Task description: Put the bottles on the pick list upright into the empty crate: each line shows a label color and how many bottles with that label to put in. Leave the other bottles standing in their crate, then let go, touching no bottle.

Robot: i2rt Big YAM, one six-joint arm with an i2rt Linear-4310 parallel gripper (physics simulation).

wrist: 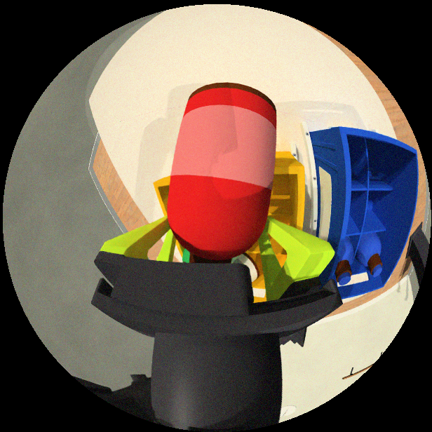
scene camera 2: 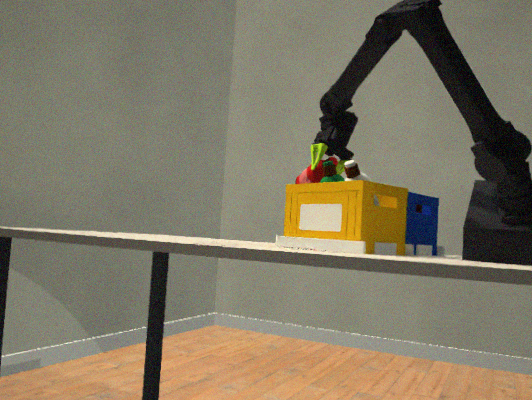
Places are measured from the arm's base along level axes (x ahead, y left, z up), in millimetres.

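Where they show: gripper, fingertip midpoint: (scene camera 2: 322, 176); arm's base, link origin: (scene camera 2: 515, 204).
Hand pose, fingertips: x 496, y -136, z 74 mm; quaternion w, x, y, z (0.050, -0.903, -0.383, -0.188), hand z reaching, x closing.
Note:
Things, the pixels of their top centre, and the offset from my fingertips. "pt": a spot on its surface instead. Level surfaces: height alone.
- red bottle, top centre: (scene camera 2: 320, 159) dx +14, dy -20, dz +52 mm
- yellow crate, surface spot: (scene camera 2: 383, 222) pt dx -196, dy +138, dz -132 mm
- green bottle, top centre: (scene camera 2: 334, 161) dx -57, dy +104, dz +26 mm
- blue crate, top centre: (scene camera 2: 384, 195) dx -161, dy -168, dz -36 mm
- pale table, surface height: dz -211 mm
- low white slab, surface spot: (scene camera 2: 325, 244) pt dx -60, dy +173, dz -195 mm
My gripper (scene camera 2: 327, 168) (wrist: 216, 217) is shut on a red bottle (scene camera 2: 310, 174) (wrist: 222, 165) with a pink label. The bottle is strongly tilted, its base away from the gripper, above the left end of the yellow crate (scene camera 2: 383, 222) (wrist: 300, 192); whether it touches the rim I cannot tell. A green bottle (scene camera 2: 331, 178) (wrist: 186, 256) and a white bottle (scene camera 2: 352, 169) (wrist: 248, 265) stand in the yellow crate, their labels hidden. The blue crate (scene camera 2: 422, 230) (wrist: 345, 170) has dividers and holds two blue bottles (wrist: 345, 247) (wrist: 370, 245) at its near end. The pick list is not readable.
The crates stand side by side on the pale table (scene camera 2: 200, 243) (wrist: 220, 45). A low white slab (scene camera 2: 325, 244) lies at the yellow crate's foot. The arm's base (scene camera 2: 487, 225) stands right of the blue crate in the scene view.

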